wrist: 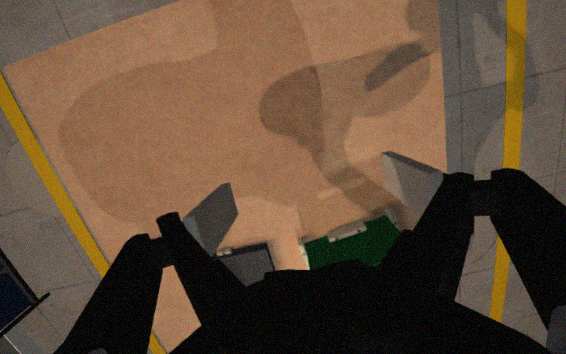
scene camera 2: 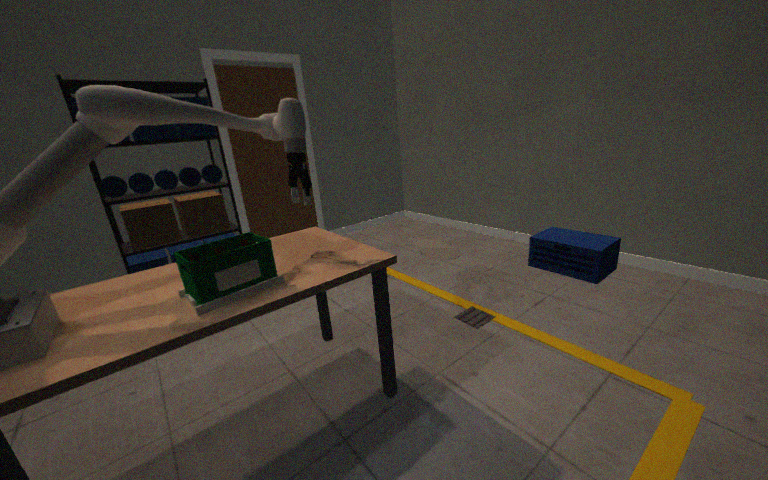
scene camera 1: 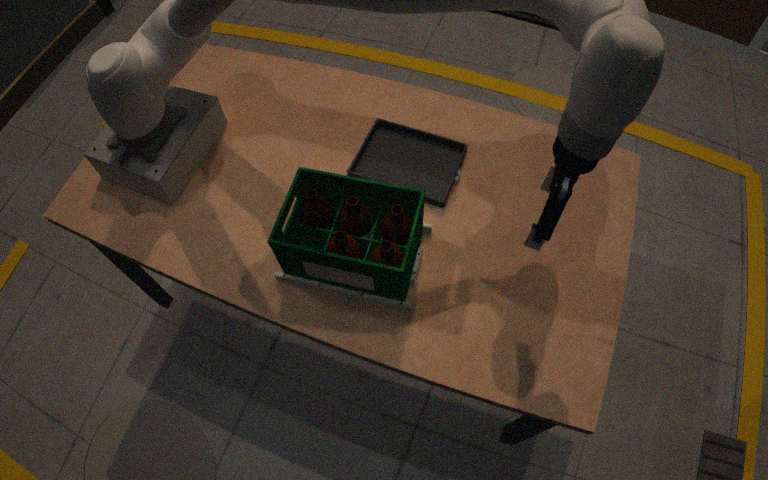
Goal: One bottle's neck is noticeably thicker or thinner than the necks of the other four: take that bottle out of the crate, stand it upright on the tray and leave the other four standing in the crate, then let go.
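Seen in the pictures: gripper, fingertip midpoint: [wrist: 306, 185] [scene camera 2: 301, 203] [scene camera 1: 540, 217]; arm's base, origin of the base link: [scene camera 1: 147, 129].
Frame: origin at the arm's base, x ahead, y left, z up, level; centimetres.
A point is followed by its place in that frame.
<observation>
The green crate [scene camera 1: 390, 283] {x 77.4, y -17.5, z -0.5 cm} [scene camera 2: 198, 280] {x 54.1, y -20.4, z 0.1 cm} [wrist: 345, 250] {x 78.7, y -6.4, z -4.7 cm} stands on the table. In scene camera 1, it holds five upright brown bottles: three in the back row, at left [scene camera 1: 317, 210] {x 57.2, y -8.1, z 1.4 cm}, middle [scene camera 1: 355, 217] {x 65.5, y -7.0, z 1.4 cm} and right [scene camera 1: 397, 224] {x 74.4, y -5.6, z 1.7 cm}, and two in the front row, at middle [scene camera 1: 343, 245] {x 66.4, y -14.7, z 3.3 cm} and right [scene camera 1: 387, 253] {x 75.5, y -13.8, z 4.5 cm}. The front left compartment is empty. Dim light and small size hide which neck differs. The dark grey tray [scene camera 1: 407, 161] {x 67.4, y 19.1, z -10.6 cm} [wrist: 247, 265] {x 75.6, y 15.1, z -10.6 cm} lies bare behind the crate. My gripper [scene camera 1: 540, 208] {x 101.0, y -1.5, z 13.8 cm} [scene camera 2: 300, 198] {x 101.0, y -1.5, z 13.8 cm} [wrist: 306, 185] {x 101.0, y -1.5, z 13.8 cm} is open and empty, high above the table's right part.
A light grey base [scene camera 1: 424, 229] {x 78.1, y 1.3, z -9.5 cm} shows under the crate. The arm's mounting block [scene camera 1: 195, 144] {x 14.1, y 2.3, z -4.5 cm} stands at the table's left end. A shelf rack [scene camera 2: 164, 143] and a door [scene camera 2: 254, 124] are behind the table, and a blue stack [scene camera 2: 574, 254] is off to the right.
</observation>
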